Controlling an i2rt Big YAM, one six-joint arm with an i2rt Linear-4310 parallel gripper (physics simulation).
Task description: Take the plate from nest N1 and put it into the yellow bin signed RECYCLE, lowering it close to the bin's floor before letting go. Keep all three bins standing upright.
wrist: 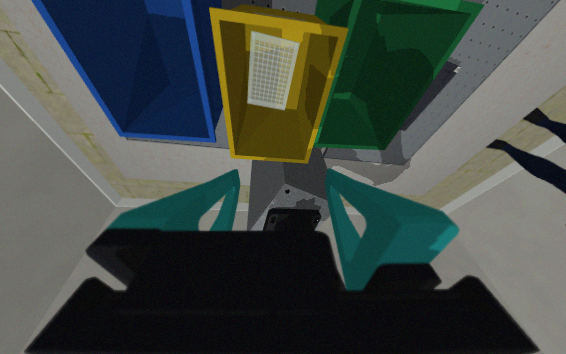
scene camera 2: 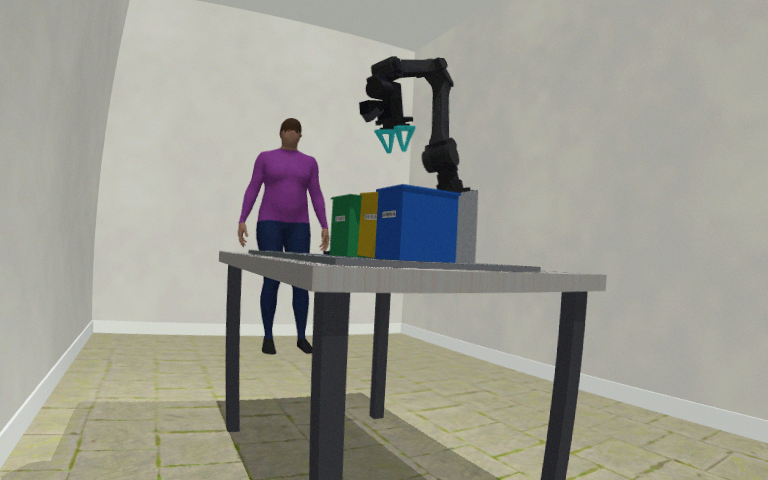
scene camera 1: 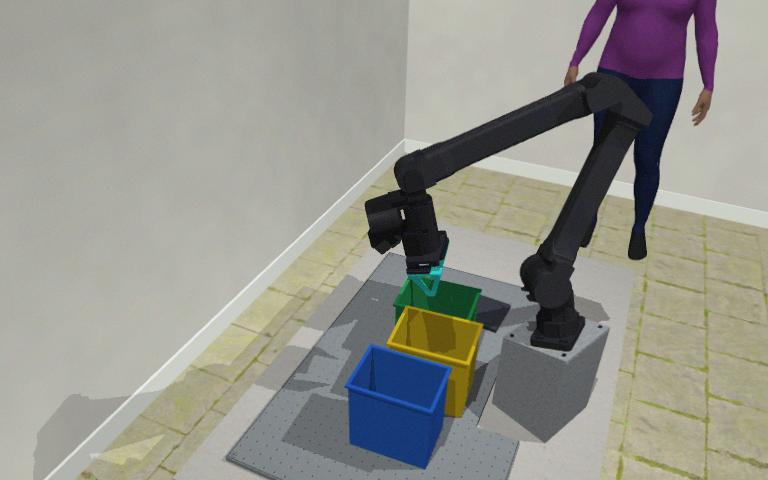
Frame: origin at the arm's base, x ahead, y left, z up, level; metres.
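Seen in the pictures: gripper, fingertip midpoint: (wrist: 282, 176) (scene camera 2: 396, 152) (scene camera 1: 434, 285); arm's base, origin of the base link: (wrist: 290, 222) (scene camera 1: 558, 333).
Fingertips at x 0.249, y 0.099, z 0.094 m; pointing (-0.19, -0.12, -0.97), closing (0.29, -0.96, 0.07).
Offsets run from my fingertips to a thing's middle. "spot": to the spot under its first point. Level surfaces: height alone.
The white gridded plate {dx -0.025, dy -0.003, dz -0.297 m} (wrist: 272, 70) lies inside the yellow bin {dx -0.011, dy -0.006, dz -0.217 m} (scene camera 1: 464, 390) (scene camera 2: 368, 226) (wrist: 270, 159) in the wrist view, low down and apart from the fingers. How flat it rests is hard to tell. In both scene views the bin walls hide it. The yellow bin stands upright between the blue bin {dx -0.006, dy +0.149, dz -0.219 m} (scene camera 1: 393, 424) (scene camera 2: 424, 226) (wrist: 170, 135) and the green bin {dx +0.042, dy -0.123, dz -0.219 m} (scene camera 1: 438, 302) (scene camera 2: 344, 232) (wrist: 400, 90), which also stand upright. My gripper (scene camera 1: 430, 285) (scene camera 2: 396, 151) (wrist: 282, 176) is open and empty, with its teal fingers above the level of the bin rims. Nest N1 cannot be made out.
The bins stand on a grey perforated board {dz -0.309 m} (scene camera 1: 271, 435) (wrist: 500, 40) on the table (scene camera 2: 453, 280). A dark flat piece {spot: dx -0.045, dy -0.336, dz -0.297 m} (scene camera 1: 497, 314) lies beside the green bin. The arm's grey pedestal (scene camera 1: 543, 390) stands right of the bins. A person (scene camera 1: 645, 39) (scene camera 2: 286, 186) stands beyond the table.
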